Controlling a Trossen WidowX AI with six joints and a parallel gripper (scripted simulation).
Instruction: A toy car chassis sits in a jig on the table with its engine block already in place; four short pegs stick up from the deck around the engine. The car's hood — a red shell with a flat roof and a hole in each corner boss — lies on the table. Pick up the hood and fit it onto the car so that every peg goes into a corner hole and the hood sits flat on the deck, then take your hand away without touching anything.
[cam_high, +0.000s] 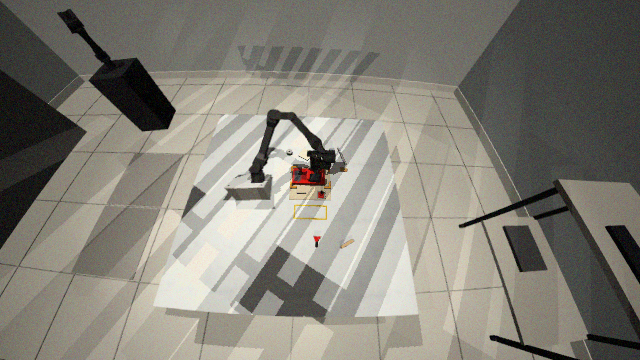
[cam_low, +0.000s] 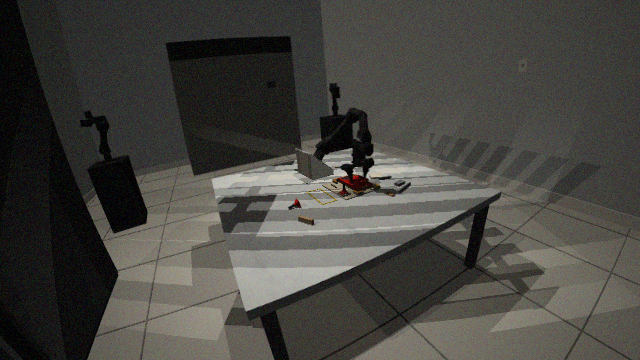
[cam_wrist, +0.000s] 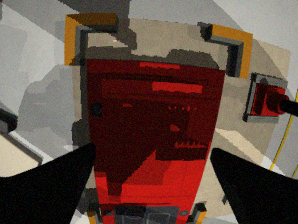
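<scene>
My gripper tip is right at the red hood. Also, from my gripper tip: wooden block: 430 mm to the right, 130 mm ahead, 30 mm below; tan jig: 30 mm below, 20 mm to the right, 20 mm behind.
</scene>
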